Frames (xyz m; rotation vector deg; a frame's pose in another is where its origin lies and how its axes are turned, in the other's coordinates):
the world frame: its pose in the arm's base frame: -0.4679 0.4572 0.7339 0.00 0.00 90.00
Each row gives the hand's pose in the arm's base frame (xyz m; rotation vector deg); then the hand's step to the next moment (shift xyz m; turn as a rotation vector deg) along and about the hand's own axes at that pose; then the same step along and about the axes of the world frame.
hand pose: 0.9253 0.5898 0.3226 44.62 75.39 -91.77
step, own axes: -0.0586 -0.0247 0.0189 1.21 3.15 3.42
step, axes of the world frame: -0.0031 -0.0023 0.0662 -3.72 -2.62 -1.54
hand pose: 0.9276 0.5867 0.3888 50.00 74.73 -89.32
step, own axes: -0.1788 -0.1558 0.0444 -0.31 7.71 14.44
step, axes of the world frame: -0.0024 0.0822 0.2268 -14.42 -7.74 0.43
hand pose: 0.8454 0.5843 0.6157 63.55 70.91 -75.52
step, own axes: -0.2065 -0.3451 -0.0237 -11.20 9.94 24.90
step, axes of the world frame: 0.0386 0.3212 0.2401 -24.16 -11.14 11.67
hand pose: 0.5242 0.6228 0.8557 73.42 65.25 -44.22
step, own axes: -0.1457 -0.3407 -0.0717 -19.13 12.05 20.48
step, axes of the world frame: -0.0110 0.3758 0.0326 -20.66 -9.77 20.20
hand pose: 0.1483 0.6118 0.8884 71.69 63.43 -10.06
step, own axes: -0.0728 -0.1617 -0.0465 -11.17 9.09 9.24
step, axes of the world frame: -0.0543 0.1681 -0.0489 -9.08 -5.49 13.42
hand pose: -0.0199 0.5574 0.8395 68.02 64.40 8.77
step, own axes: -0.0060 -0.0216 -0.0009 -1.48 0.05 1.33
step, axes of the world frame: -0.0125 0.0131 -0.0133 -1.77 -0.30 0.86
